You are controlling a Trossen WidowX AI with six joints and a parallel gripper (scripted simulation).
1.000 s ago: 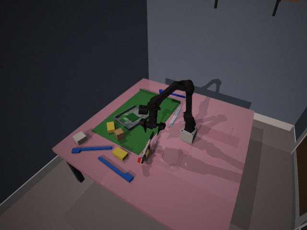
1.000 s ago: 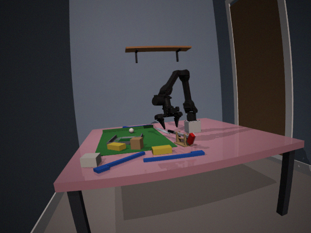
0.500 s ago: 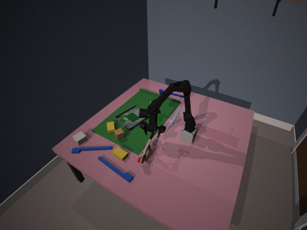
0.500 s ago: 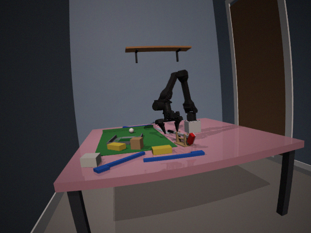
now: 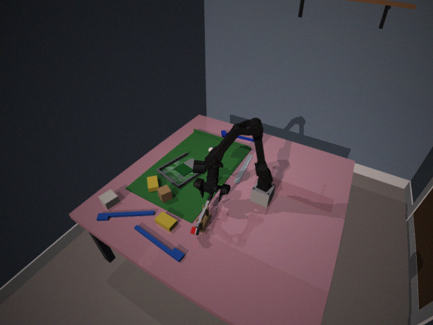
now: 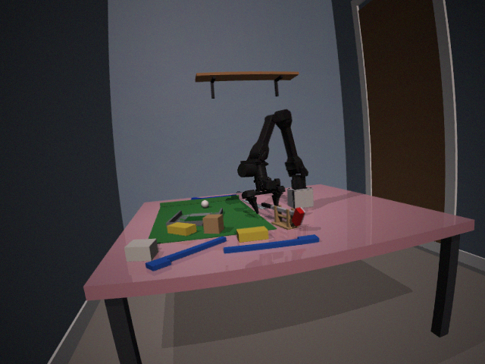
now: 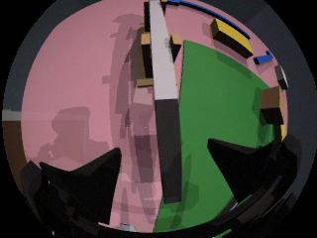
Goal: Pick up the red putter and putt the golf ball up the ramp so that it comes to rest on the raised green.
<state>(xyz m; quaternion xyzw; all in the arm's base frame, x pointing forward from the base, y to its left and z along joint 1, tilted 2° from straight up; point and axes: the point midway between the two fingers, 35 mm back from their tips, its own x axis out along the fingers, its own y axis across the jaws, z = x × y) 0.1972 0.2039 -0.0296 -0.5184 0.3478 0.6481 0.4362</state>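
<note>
The pale strip is 36 cm to the right of my gripper tip, 3 cm below it and 3 cm ahead of it. Round my gripper tip: red putter: 10 cm to the left, 5 cm behind, 2 cm above; white golf ball: 35 cm to the right, 30 cm ahead, 1 cm below; brown block: 22 cm ahead, 13 cm to the left.
</note>
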